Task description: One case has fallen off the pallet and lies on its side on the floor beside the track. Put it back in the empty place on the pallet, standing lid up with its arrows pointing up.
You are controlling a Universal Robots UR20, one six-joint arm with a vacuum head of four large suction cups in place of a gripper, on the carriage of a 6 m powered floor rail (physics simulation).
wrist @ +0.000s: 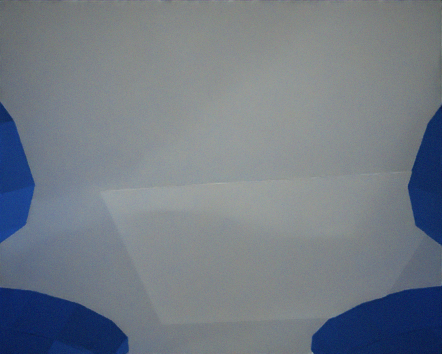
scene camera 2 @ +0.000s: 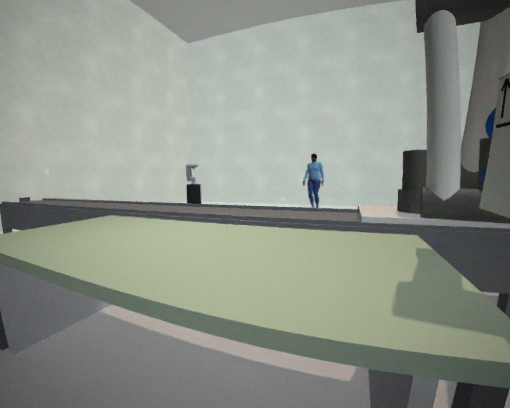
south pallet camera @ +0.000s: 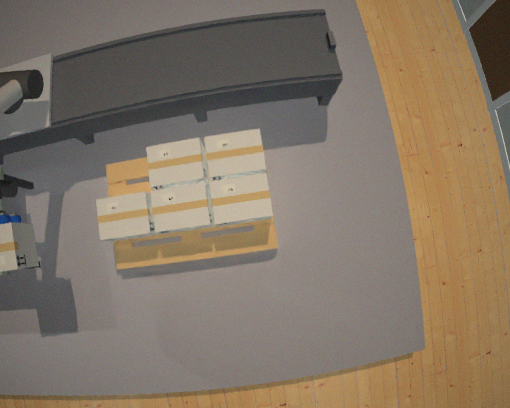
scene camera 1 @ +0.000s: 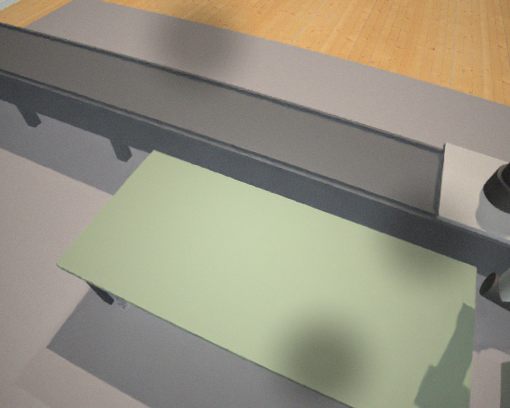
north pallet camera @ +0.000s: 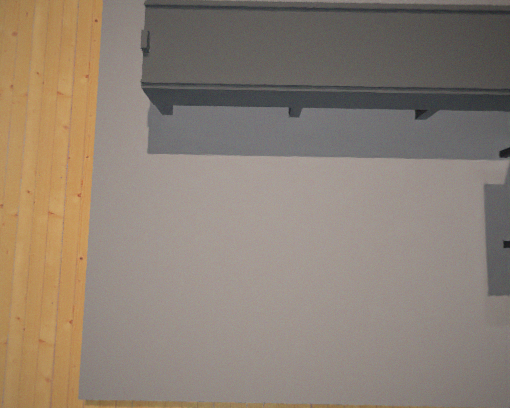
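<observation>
The case (scene camera 2: 500, 175) (south pallet camera: 6, 260) (wrist: 220, 100) is off-white with a tan tape strip. It hangs from my suction head (south pallet camera: 10, 219) (scene camera 2: 489, 150), whose blue cups sit against one side of it. In the scene camera 2 view a black arrow on it points up; the view's edge cuts the case off. In the south pallet camera view its taped face shows from above, left of the wooden pallet (south pallet camera: 120, 171) and apart from it. The pallet bears several taped cases (south pallet camera: 180, 207) standing in two rows. The bare place is the pallet's corner nearest the track, on the left.
The grey track (scene camera 1: 225, 115) (north pallet camera: 325, 50) (south pallet camera: 200, 60) runs behind the pallet and a green table (scene camera 1: 265, 260) (scene camera 2: 250, 270). The arm (scene camera 2: 442, 100) stands on its white carriage (scene camera 2: 380, 214) (south pallet camera: 40, 112) near the table's right end. A person (scene camera 2: 314, 172) stands beyond the track.
</observation>
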